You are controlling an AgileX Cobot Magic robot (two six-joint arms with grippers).
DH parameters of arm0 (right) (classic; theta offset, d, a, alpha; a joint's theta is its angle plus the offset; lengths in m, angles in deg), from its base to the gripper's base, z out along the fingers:
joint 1: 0 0.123 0 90
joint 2: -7.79 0 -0.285 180
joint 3: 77.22 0 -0.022 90
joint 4: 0 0.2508 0 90
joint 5: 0 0 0.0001 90
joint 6: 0 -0.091 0 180
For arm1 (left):
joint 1: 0 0.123 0 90
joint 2: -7.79 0 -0.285 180
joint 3: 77.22 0 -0.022 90
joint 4: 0 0.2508 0 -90
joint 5: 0 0 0.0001 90
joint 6: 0 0.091 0 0
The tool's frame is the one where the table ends.
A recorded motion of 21 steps. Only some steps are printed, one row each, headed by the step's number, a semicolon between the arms.
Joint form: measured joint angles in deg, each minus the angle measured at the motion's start. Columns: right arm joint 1, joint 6, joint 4, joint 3, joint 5, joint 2; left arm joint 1, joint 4, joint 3, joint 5, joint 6, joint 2.
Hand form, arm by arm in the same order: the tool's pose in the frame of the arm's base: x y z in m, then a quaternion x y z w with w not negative. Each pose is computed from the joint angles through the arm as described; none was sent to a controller.
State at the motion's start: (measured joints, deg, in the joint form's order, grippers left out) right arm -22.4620 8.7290 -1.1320 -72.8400 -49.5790 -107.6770; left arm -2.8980 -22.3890 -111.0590 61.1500 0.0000 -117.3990
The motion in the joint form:
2: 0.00 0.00 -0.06 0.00 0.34 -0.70; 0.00 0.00 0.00 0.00 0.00 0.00
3: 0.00 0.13 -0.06 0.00 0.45 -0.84; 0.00 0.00 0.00 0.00 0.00 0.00
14: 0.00 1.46 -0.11 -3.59 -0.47 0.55; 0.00 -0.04 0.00 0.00 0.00 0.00
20: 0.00 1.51 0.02 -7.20 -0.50 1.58; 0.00 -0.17 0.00 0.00 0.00 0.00
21: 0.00 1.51 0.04 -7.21 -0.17 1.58; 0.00 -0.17 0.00 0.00 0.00 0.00
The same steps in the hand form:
2: 0.3404 -0.1423 0.1807 0.11306 0.98956 -0.03207 0.08346; 0.4554 -0.0535 0.2972 -0.02646 0.95384 -0.19327 0.22835
3: 0.3407 -0.1424 0.1798 0.11192 0.98971 -0.03208 0.08318; 0.4554 -0.0535 0.2972 -0.02646 0.95384 -0.19327 0.22835
14: 0.3486 -0.1458 0.2043 0.10022 0.98717 -0.04359 0.11642; 0.4554 -0.0535 0.2973 -0.02655 0.95377 -0.19360 0.22832
20: 0.3568 -0.1490 0.2278 0.10012 0.98137 -0.05413 0.15481; 0.4554 -0.0537 0.2973 -0.02685 0.95356 -0.19468 0.22825
21: 0.3573 -0.1492 0.2280 0.10014 0.98087 -0.05480 0.15766; 0.4554 -0.0537 0.2973 -0.02685 0.95356 -0.19468 0.22825

